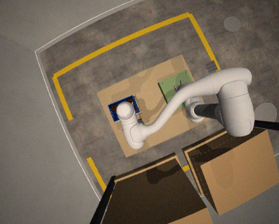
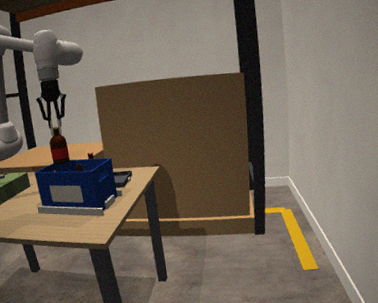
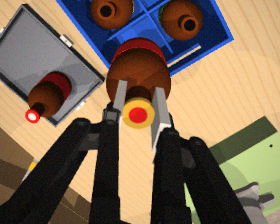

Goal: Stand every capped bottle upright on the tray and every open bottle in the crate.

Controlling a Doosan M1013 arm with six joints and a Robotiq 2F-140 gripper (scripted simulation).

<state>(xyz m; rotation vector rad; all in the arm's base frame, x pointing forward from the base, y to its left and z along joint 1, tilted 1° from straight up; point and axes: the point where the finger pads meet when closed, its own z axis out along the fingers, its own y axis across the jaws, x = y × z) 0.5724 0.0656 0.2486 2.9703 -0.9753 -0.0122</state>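
The brown capped bottle is 80 mm below my hand. From my hand the other things lie so: grey tray: 320 mm below, 240 mm to the left, 40 mm ahead; then blue crate: 250 mm below, 90 mm ahead, 30 mm to the right; then uncapped bottle: 250 mm below, 190 mm ahead, 60 mm to the right.
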